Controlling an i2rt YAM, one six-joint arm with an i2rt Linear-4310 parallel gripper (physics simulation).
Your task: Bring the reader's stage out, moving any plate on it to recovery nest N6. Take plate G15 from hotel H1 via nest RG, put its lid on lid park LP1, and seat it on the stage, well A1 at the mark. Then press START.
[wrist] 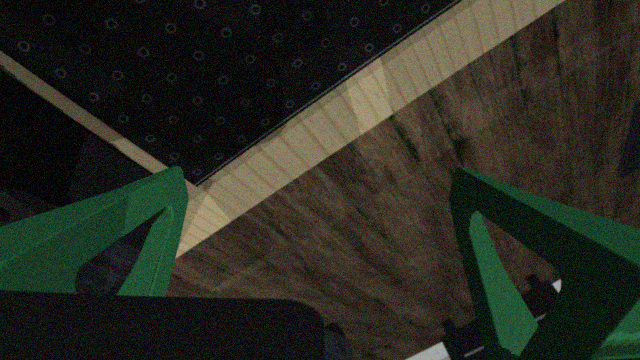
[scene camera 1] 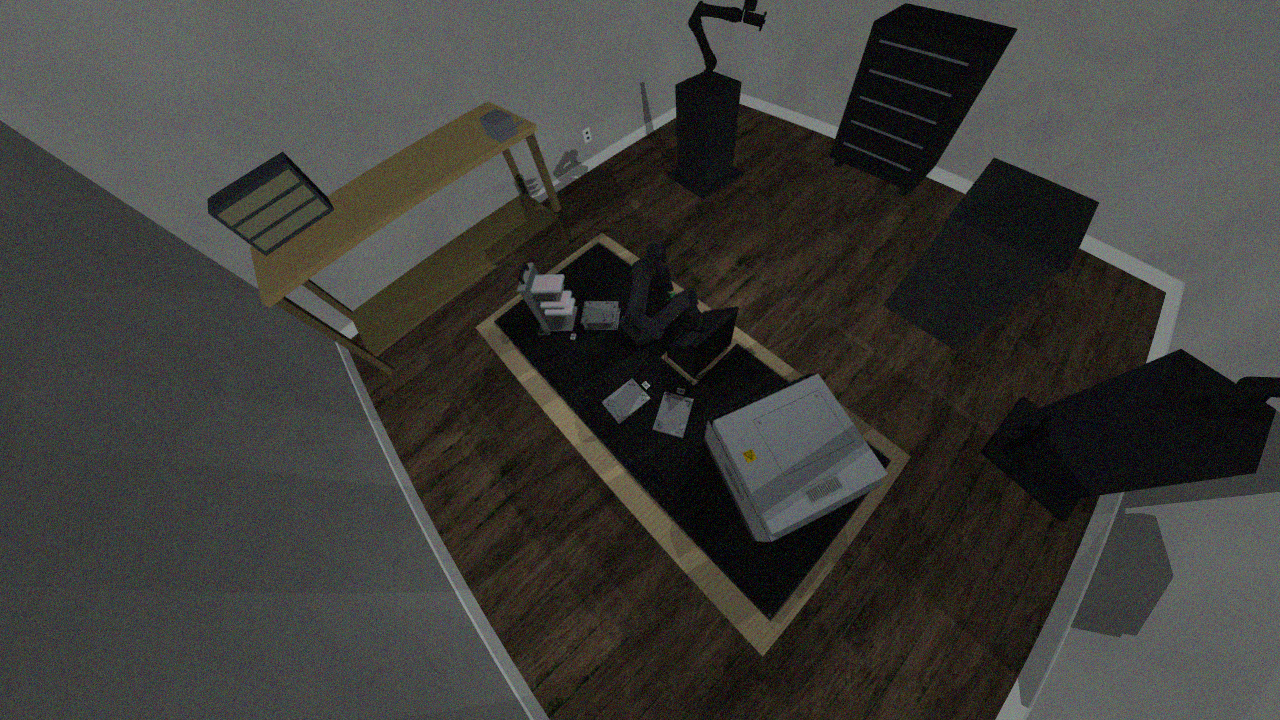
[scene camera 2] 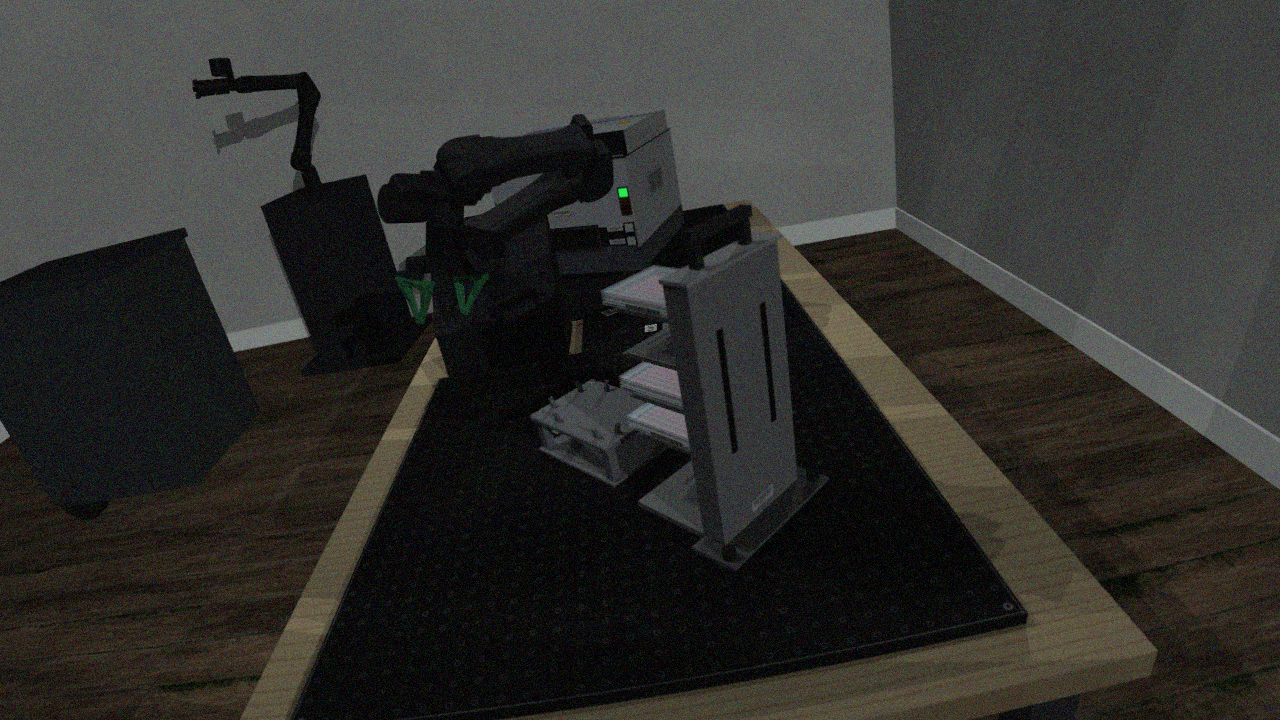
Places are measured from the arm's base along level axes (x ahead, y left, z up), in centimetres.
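Pixels of known places: gripper, between the fingertips: (wrist: 318, 181) (scene camera 1: 666, 289) (scene camera 2: 443, 319); arm's base, origin of its link: (scene camera 1: 699, 325).
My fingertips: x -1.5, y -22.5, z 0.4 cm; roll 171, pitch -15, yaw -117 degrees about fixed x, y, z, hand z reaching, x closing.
Note:
For each thing: its top centre in the pictures, then the offset to it from my fingertips. Level surfaces: height alone.
- raised grey nest, centre of its top: (scene camera 2: 595, 400) (scene camera 1: 598, 309) dx +25.2, dy -17.9, dz -8.6 cm
- white reader, centre of its top: (scene camera 2: 578, 127) (scene camera 1: 797, 444) dx +16.1, dy +77.6, dz +17.2 cm
- black board, height of its surface: dz -16.1 cm
My gripper (scene camera 2: 443, 315) (wrist: 318, 181) has green fingers, wide open and empty, beyond the table's edge and over the floor. The grey hotel tower (scene camera 1: 534, 302) (scene camera 2: 738, 385) stands upright at one end of the table; several pale lidded plates sit on its shelves, labels unreadable. A raised grey nest (scene camera 1: 599, 315) (scene camera 2: 586, 420) stands beside it. Two flat grey holders (scene camera 1: 625, 400) (scene camera 1: 673, 414) lie mid-table; I cannot tell which is which. The white reader (scene camera 1: 796, 447) (scene camera 2: 657, 179) stands at the other end, with a green light (scene camera 2: 622, 192). Its stage is not clearly visible.
The arm's base stands between nest and reader at one long side of the black board (scene camera 1: 689, 492) (scene camera 2: 537, 608). A wooden side bench (scene camera 1: 384, 197) stands by the wall. Dark cabinets (scene camera 1: 993, 250) (scene camera 2: 116, 358) and another arm on a pedestal (scene camera 1: 707, 134) (scene camera 2: 331, 268) stand off the table.

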